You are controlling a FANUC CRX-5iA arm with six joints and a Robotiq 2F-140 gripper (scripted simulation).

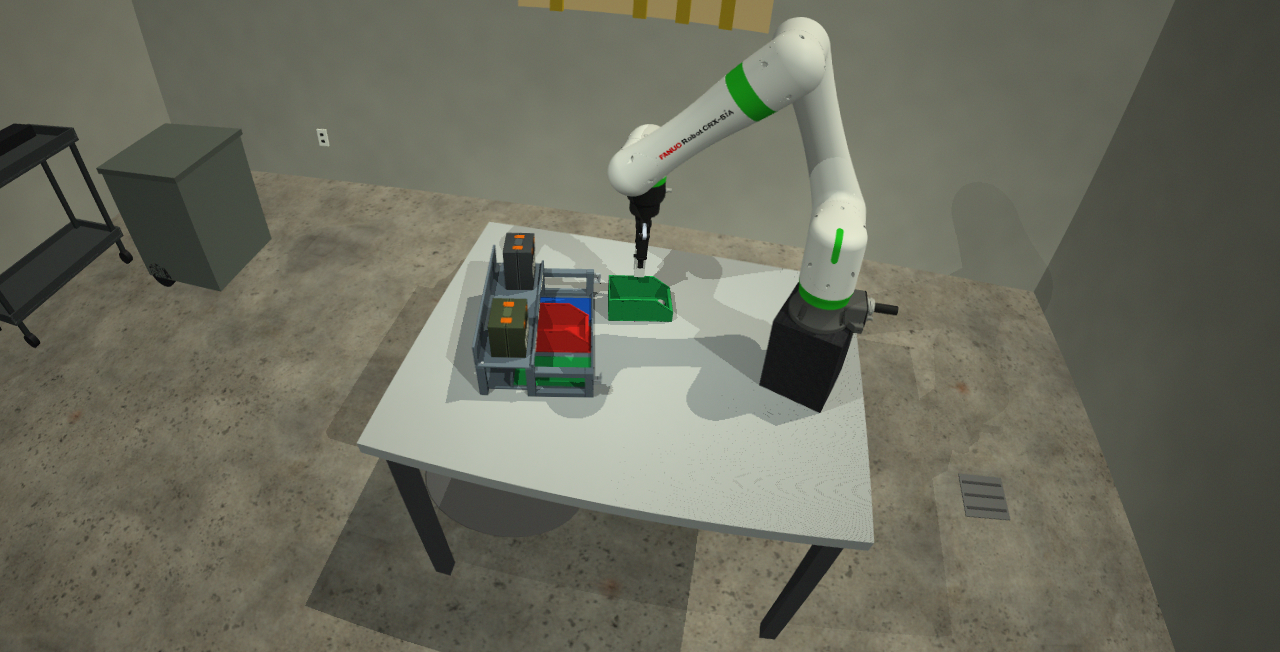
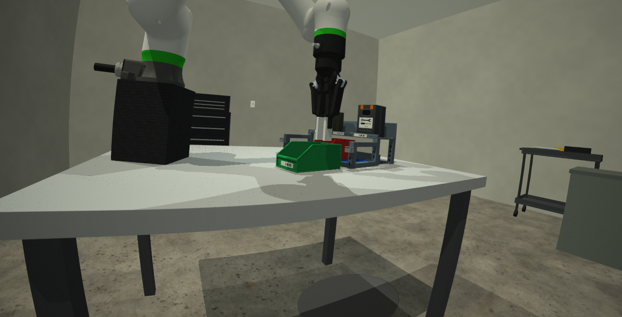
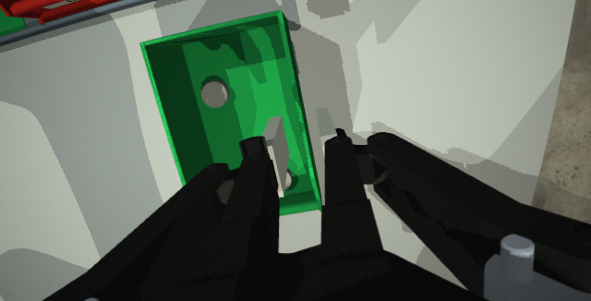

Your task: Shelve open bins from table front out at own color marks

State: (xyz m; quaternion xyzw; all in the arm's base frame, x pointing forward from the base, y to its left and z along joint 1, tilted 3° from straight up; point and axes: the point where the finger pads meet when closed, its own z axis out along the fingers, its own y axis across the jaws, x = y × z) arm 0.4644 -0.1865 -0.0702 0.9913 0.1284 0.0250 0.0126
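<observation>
The green bin lies 2 cm behind my hand, 5 cm to the left of it and 8 cm below it. The rest, counted from my hand: red bin: 17 cm ahead, 22 cm to the left, 8 cm below.
</observation>
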